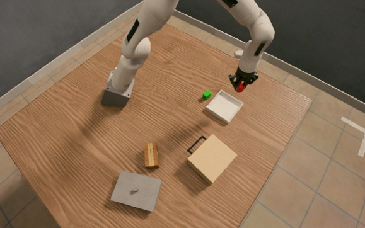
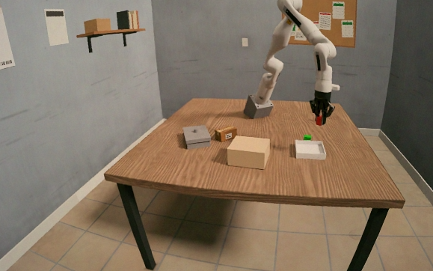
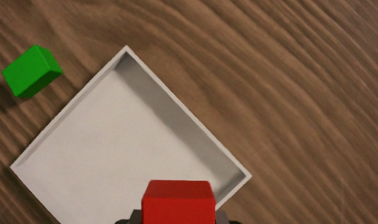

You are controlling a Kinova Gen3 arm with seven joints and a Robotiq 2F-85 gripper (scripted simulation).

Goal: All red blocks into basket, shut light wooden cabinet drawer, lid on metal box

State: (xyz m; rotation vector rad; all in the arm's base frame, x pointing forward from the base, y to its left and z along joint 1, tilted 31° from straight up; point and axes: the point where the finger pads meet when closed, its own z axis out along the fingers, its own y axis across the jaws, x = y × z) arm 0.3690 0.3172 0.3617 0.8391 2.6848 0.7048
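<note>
Right now my hand is 170 mm above the white basket, 40 mm to the left of it and 20 mm past it. From my hand the other things lie so: green block (160 mm below, 140 mm behind, 70 mm to the right); light wooden cabinet (290 mm to the right, 150 mm ahead, 140 mm below); brown cardboard box (500 mm to the right, 150 mm below, 20 mm behind).
</note>
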